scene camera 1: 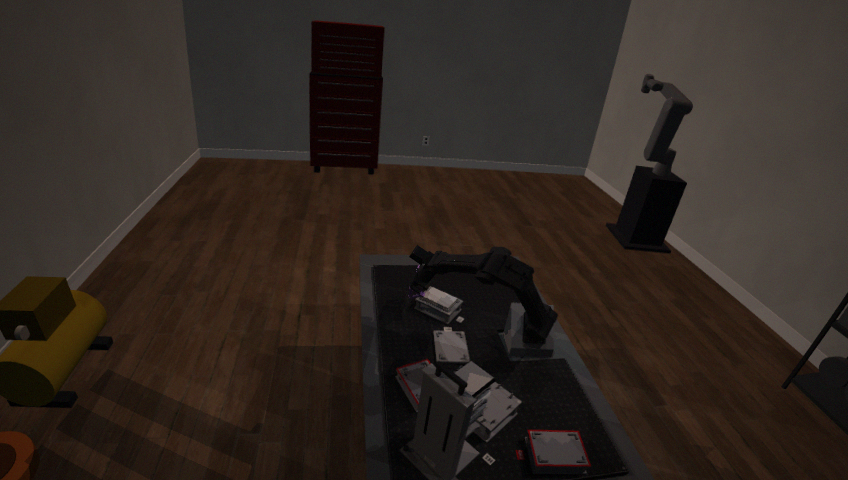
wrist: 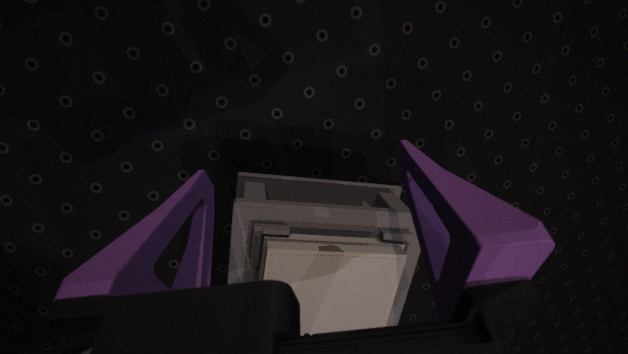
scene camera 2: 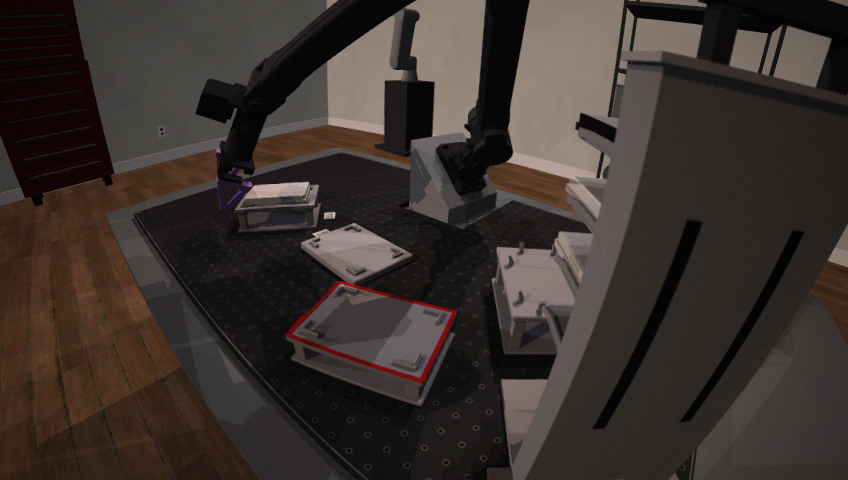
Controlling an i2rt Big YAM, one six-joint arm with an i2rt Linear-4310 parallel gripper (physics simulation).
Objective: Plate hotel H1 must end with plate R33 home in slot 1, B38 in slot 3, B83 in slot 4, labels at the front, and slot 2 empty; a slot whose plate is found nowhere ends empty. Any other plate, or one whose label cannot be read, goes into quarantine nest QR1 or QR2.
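Frame: origin at the arm's base, x ahead, y left, z up, level; metres.
Where they show: gripper, fingertip midpoint: [scene camera 1: 413, 289] [wrist: 301, 164] [scene camera 2: 223, 198]; arm's base at its link origin: [scene camera 1: 534, 327] [scene camera 2: 459, 169].
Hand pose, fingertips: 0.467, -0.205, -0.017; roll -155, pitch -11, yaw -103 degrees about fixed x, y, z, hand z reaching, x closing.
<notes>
Each offset is from my fingertips to the top centre of the thing, as dx, dy, dz.
My gripper [scene camera 1: 418, 292] [scene camera 2: 233, 195] [wrist: 301, 164] is open and empty. Its purple fingers stand on either side of the far nest, above the mat. A pale plate @(-0.110, +0.034, -0.001) [scene camera 1: 440, 296] [scene camera 2: 278, 193] [wrist: 340, 290] lies on that raised grey nest @(-0.110, +0.034, -0.009) [scene camera 1: 436, 312] [scene camera 2: 274, 220] [wrist: 320, 212]; no label on the plate can be read. In the wrist view my gripper body hides the plate's near end. The plate hotel [scene camera 1: 436, 425] [scene camera 2: 666, 178] stands at the near end; its side panel hides most of its slots. One red-edged nest @(-0.447, +0.694, -0.019) [scene camera 1: 558, 446] is at the near right, another @(-0.048, +0.468, -0.019) [scene camera 1: 409, 380] [scene camera 2: 380, 333] left of the hotel.
A low nest @(-0.153, +0.261, -0.047) [scene camera 1: 451, 344] [scene camera 2: 357, 252] lies between the far nest and the left red-edged one. A raised nest with corner posts @(-0.259, +0.561, +0.011) [scene camera 1: 498, 404] [scene camera 2: 532, 279] stands close beside the hotel. The arm's base [scene camera 1: 526, 344] [scene camera 2: 449, 199] stands at the mat's right side.
</notes>
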